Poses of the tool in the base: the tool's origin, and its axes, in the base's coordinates. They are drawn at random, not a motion.
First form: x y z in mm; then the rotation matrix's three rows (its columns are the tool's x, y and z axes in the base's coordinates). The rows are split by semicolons.
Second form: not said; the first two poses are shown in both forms.
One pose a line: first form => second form
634 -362 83; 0.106 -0.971 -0.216; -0.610 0.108 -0.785; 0.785 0.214 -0.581 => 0.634 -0.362 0.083 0.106 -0.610 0.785 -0.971 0.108 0.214
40 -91 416; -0.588 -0.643 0.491; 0.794 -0.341 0.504; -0.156 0.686 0.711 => 0.040 -0.091 0.416 -0.588 0.794 -0.156 -0.643 -0.341 0.686
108 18 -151; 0.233 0.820 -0.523; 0.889 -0.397 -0.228; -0.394 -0.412 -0.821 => 0.108 0.018 -0.151 0.233 0.889 -0.394 0.820 -0.397 -0.412
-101 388 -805; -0.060 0.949 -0.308; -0.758 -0.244 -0.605; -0.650 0.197 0.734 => -0.101 0.388 -0.805 -0.060 -0.758 -0.650 0.949 -0.244 0.197
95 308 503; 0.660 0.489 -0.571; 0.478 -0.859 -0.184; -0.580 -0.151 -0.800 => 0.095 0.308 0.503 0.660 0.478 -0.580 0.489 -0.859 -0.151
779 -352 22; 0.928 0.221 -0.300; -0.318 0.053 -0.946; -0.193 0.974 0.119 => 0.779 -0.352 0.022 0.928 -0.318 -0.193 0.221 0.053 0.974
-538 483 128; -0.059 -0.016 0.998; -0.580 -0.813 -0.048; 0.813 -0.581 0.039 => -0.538 0.483 0.128 -0.059 -0.580 0.813 -0.016 -0.813 -0.581
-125 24 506; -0.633 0.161 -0.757; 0.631 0.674 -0.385; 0.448 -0.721 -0.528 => -0.125 0.024 0.506 -0.633 0.631 0.448 0.161 0.674 -0.721
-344 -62 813; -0.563 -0.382 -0.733; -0.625 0.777 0.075; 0.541 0.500 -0.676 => -0.344 -0.062 0.813 -0.563 -0.625 0.541 -0.382 0.777 0.500
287 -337 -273; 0.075 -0.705 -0.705; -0.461 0.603 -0.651; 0.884 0.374 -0.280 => 0.287 -0.337 -0.273 0.075 -0.461 0.884 -0.705 0.603 0.374
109 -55 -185; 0.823 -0.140 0.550; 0.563 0.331 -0.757; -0.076 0.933 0.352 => 0.109 -0.055 -0.185 0.823 0.563 -0.076 -0.140 0.331 0.933
